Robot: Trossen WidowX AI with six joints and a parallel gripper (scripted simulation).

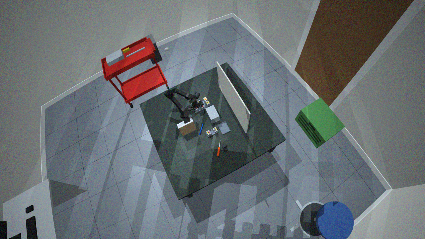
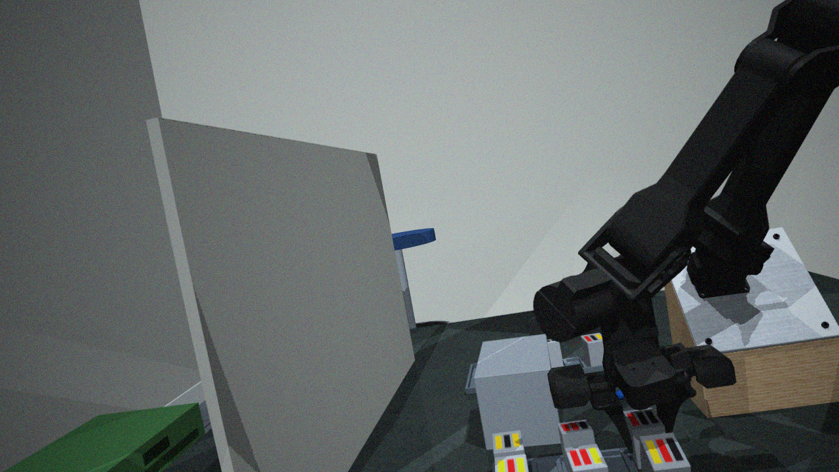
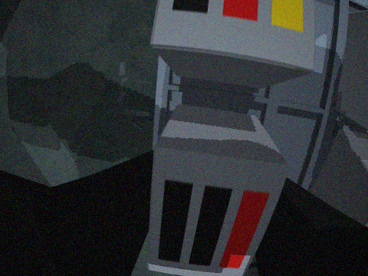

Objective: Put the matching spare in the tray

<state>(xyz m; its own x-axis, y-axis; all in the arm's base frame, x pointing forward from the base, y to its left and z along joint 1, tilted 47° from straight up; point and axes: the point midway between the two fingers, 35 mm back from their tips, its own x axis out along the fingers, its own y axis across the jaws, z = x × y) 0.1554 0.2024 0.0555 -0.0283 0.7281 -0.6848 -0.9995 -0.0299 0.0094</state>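
Right now my gripper tip is 350 mm to the left of the flat grey tray, 180 mm short of it and 20 mm above it. From my gripper tip the other things lie so: grey spare: 20 mm above; then grey mounted unit: 160 mm to the right, 140 mm ahead, 30 mm above; then blue pen: 250 mm to the right, 50 mm behind, 20 mm below.
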